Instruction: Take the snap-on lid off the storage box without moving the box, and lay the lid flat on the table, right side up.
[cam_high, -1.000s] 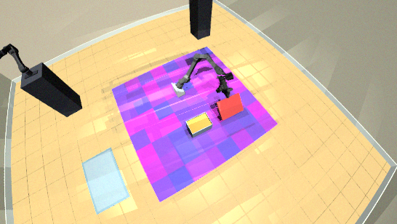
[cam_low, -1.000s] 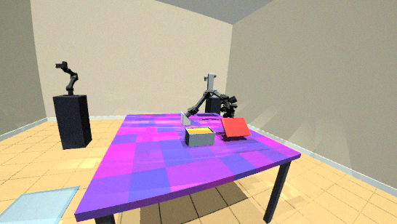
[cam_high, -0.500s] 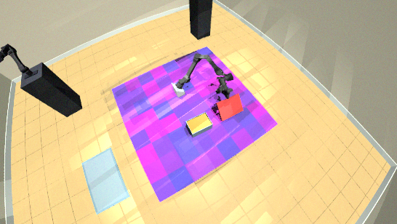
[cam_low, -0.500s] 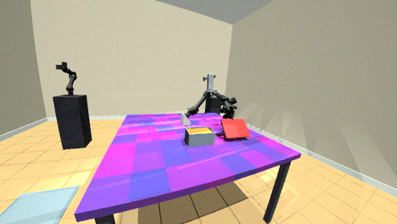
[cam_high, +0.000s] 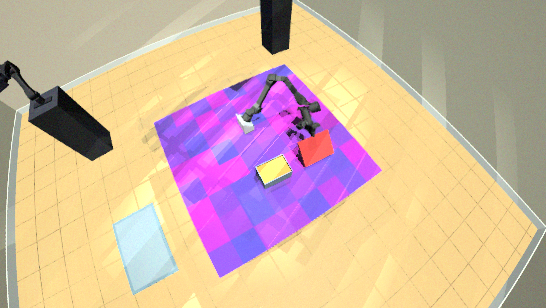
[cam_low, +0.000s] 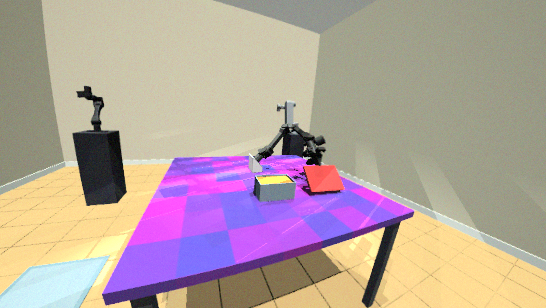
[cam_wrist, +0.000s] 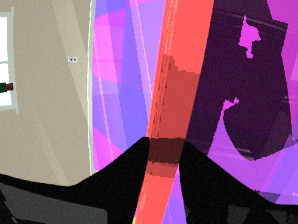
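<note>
My gripper tip is now 60 mm short of the red lid, 10 mm to the left of it and 50 mm above it. From my gripper tip the other things lie so: grey storage box (40 mm ahead, 340 mm to the right, 90 mm below).
</note>
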